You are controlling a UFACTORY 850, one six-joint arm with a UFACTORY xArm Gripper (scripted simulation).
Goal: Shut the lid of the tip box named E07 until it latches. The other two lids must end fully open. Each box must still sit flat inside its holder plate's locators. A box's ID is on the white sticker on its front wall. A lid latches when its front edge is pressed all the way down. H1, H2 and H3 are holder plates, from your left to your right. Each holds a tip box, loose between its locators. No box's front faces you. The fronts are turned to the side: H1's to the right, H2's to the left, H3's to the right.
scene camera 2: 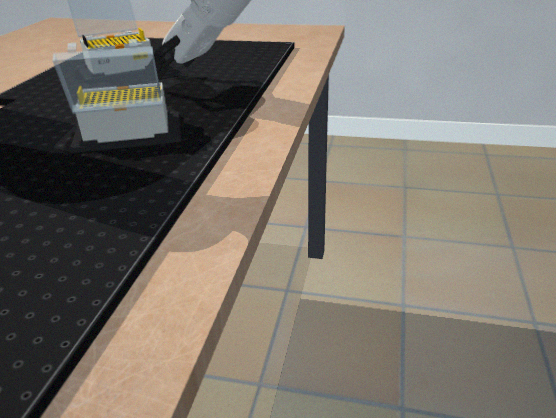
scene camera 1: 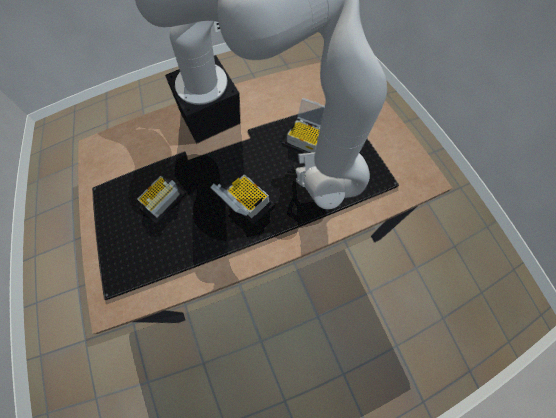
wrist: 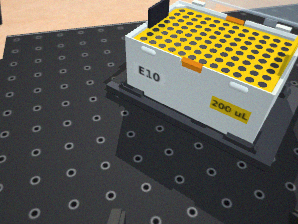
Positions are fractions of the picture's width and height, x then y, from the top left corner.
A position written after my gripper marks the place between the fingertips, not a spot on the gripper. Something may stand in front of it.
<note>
In view: my gripper (scene camera 2: 0.30, 0.16) and a white tip box (scene camera 1: 0.54, 0.34).
The white tip box also shows in the wrist view (wrist: 0.75, 0.46).
</note>
